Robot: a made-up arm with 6 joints.
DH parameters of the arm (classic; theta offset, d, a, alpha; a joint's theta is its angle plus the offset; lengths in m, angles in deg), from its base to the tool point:
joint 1: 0 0.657 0.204 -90
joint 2: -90 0 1.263 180
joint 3: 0 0 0.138 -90
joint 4: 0 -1.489 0 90
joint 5: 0 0 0 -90
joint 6: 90 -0.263 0 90
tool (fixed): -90 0 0 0
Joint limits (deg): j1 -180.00..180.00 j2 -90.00..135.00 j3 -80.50..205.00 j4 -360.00..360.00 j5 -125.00..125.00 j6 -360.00..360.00
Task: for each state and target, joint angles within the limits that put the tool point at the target. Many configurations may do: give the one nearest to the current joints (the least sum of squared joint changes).
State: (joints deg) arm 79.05 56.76 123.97 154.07 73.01 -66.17
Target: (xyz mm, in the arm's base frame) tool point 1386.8 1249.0 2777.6
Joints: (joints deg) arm 39.19 57.46 128.67 158.88 75.18 -66.17
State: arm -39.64 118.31 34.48 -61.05 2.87 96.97
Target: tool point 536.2 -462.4 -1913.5
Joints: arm -40.03 133.12 24.70 -61.10 2.27 96.97
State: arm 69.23 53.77 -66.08 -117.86 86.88 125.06
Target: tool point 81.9 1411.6 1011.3
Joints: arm 96.23 2.41 -37.14 -115.85 97.46 125.06
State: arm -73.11 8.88 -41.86 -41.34 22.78 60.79
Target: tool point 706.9 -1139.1 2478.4
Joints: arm -55.26 -22.37 -7.69 -38.84 24.45 60.79
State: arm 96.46 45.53 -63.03 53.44 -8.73 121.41
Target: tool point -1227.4 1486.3 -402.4
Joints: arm 129.55 62.15 -12.15 53.44 0.03 121.41
